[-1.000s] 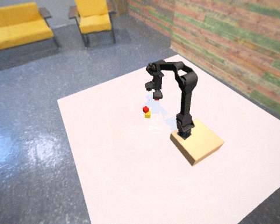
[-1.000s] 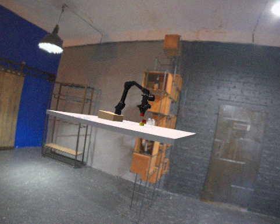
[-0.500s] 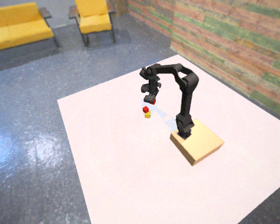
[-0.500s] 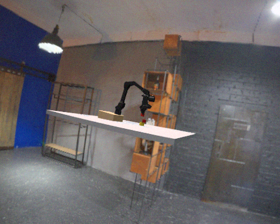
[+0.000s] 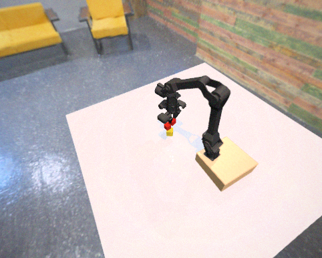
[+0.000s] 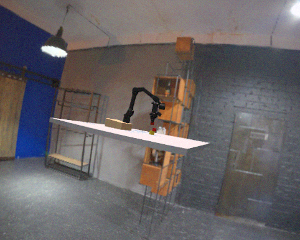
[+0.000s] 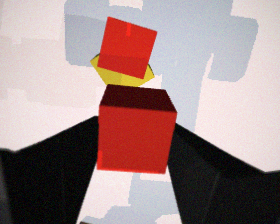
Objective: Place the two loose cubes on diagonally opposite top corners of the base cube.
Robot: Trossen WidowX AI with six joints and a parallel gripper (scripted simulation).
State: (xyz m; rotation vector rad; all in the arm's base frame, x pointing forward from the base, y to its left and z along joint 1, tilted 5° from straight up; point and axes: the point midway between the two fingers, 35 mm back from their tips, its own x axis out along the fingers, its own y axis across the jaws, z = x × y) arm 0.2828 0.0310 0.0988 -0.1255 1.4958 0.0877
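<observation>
My gripper tip is 7 cm above the red cube, 3 cm short of it and 1 cm to the right of it. Also, from my gripper tip: yellow base cube: 10 cm below, 1 cm to the left, 1 cm ahead.
</observation>
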